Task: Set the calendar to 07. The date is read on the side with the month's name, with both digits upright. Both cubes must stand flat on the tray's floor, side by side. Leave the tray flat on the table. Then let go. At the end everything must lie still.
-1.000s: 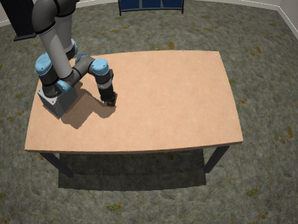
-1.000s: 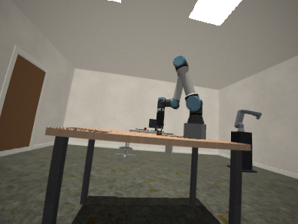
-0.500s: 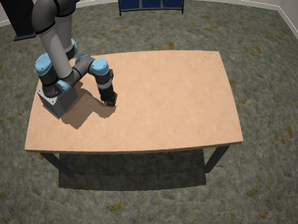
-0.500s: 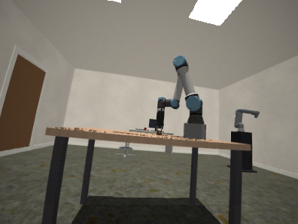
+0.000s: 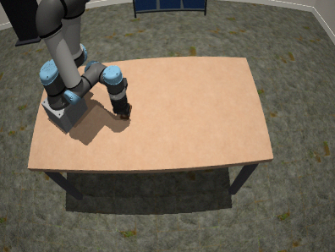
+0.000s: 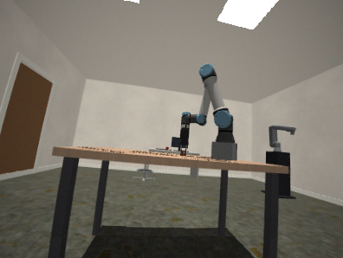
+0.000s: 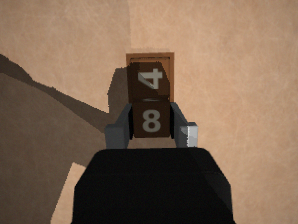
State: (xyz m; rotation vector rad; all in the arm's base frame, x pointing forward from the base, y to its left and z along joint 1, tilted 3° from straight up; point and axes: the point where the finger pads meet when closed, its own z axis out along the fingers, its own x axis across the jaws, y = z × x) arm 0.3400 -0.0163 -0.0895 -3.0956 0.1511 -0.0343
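Right now my hand is 2 cm to the right of the brown calendar tray and 3 cm above it.
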